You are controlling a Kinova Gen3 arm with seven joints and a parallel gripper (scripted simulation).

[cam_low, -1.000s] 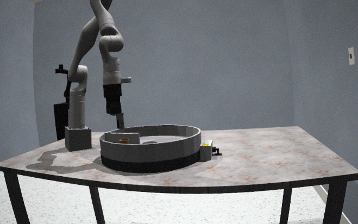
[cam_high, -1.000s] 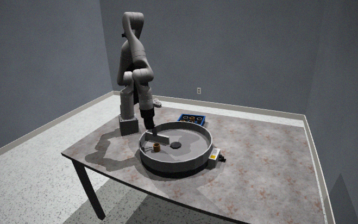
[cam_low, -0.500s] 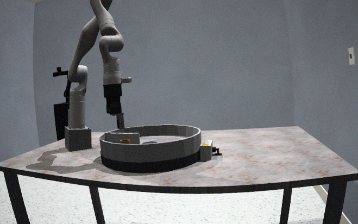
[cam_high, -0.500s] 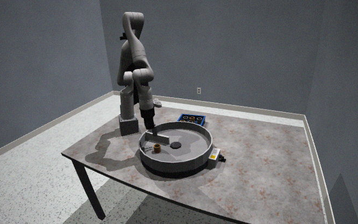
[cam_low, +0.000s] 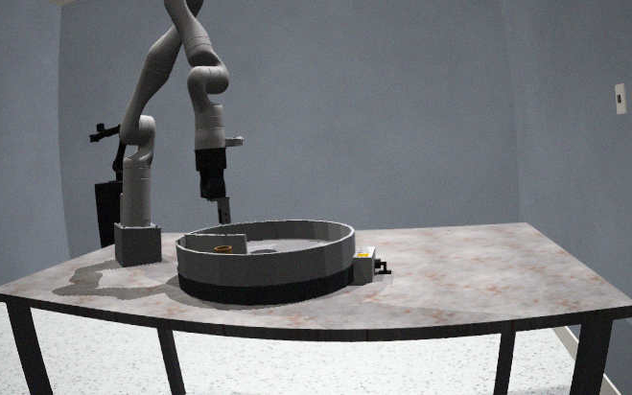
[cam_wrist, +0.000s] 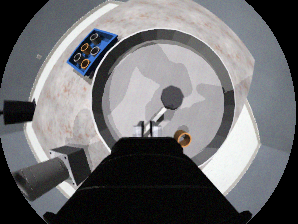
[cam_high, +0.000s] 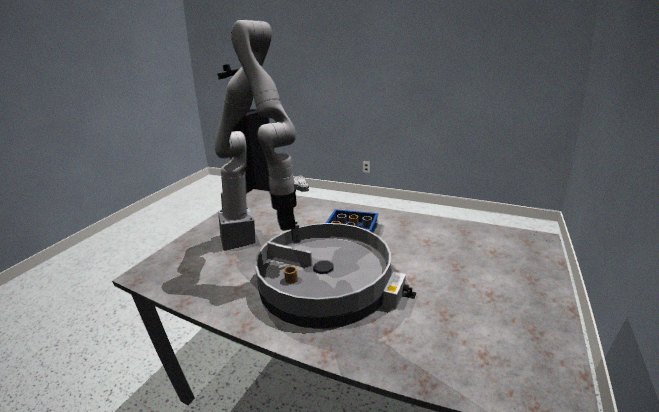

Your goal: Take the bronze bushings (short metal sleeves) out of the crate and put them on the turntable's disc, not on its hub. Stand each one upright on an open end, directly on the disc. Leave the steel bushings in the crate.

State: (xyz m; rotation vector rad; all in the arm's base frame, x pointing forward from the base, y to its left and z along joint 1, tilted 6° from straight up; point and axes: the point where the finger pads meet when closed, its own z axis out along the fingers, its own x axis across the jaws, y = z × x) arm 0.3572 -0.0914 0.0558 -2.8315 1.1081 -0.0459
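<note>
Right now my hand is 20 mm short of the blue crate, 350 mm to the right of it and 120 mm above it. Round my hand: grey turntable disc: 100 mm ahead, 90 mm below.
</note>
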